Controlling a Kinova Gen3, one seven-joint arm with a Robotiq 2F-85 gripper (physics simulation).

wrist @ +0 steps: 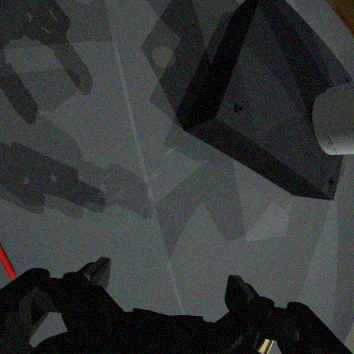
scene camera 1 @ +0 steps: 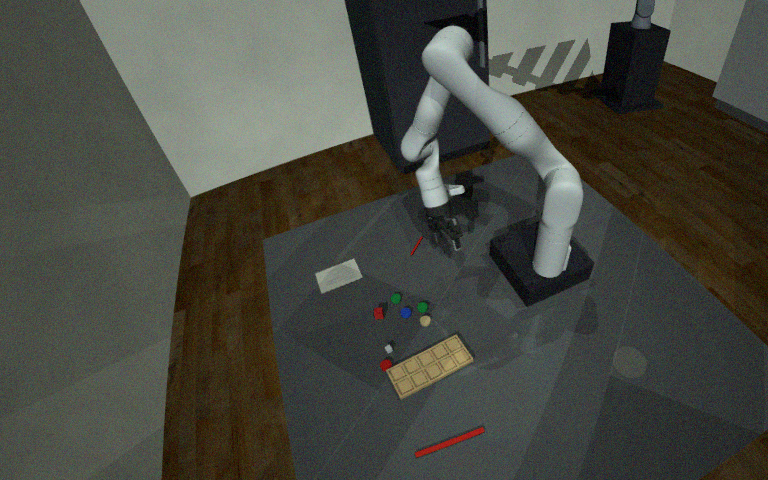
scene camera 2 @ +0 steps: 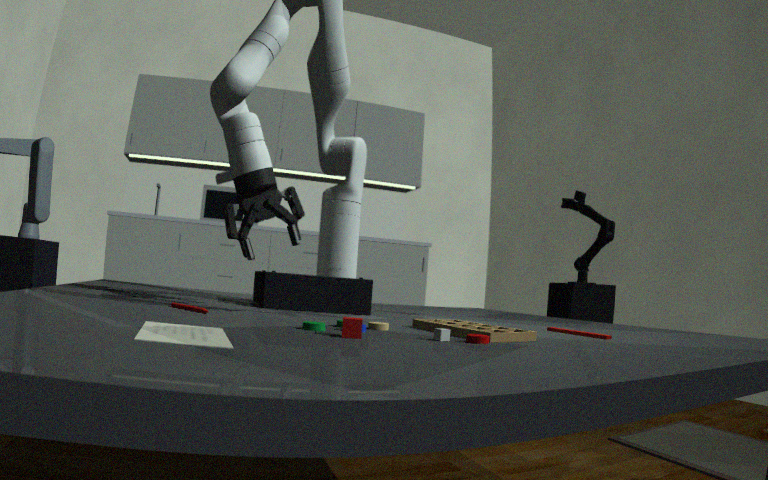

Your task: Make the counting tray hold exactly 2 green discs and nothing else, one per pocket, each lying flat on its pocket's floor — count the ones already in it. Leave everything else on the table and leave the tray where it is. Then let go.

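Observation:
The tan counting tray (scene camera 1: 436, 378) (scene camera 2: 513, 336) lies on the table, with two rows of pockets. No green disc shows in its pockets in scene camera 1; the pocket floors are hidden in scene camera 2. One green disc (scene camera 1: 395, 298) (scene camera 2: 313, 326) lies flat on the table, on the paper's side of the group. A second green disc (scene camera 1: 422, 306) (scene camera 2: 339, 323) lies near the blue and tan discs, partly hidden behind the red cube in scene camera 2. My gripper (scene camera 1: 447, 243) (scene camera 2: 272, 250) (wrist: 168, 280) is open and empty, high above the table, away from discs and tray.
A blue disc (scene camera 1: 406, 312), a tan disc (scene camera 1: 425, 320) and a red cube (scene camera 1: 378, 313) (scene camera 2: 352, 328) are by the green discs. A white cube (scene camera 1: 388, 348) and a red disc (scene camera 1: 385, 365) (scene camera 2: 478, 339) are beside the tray's corner. Paper (scene camera 1: 338, 275) and two red sticks (scene camera 1: 450, 442) (scene camera 1: 416, 246) lie further out.

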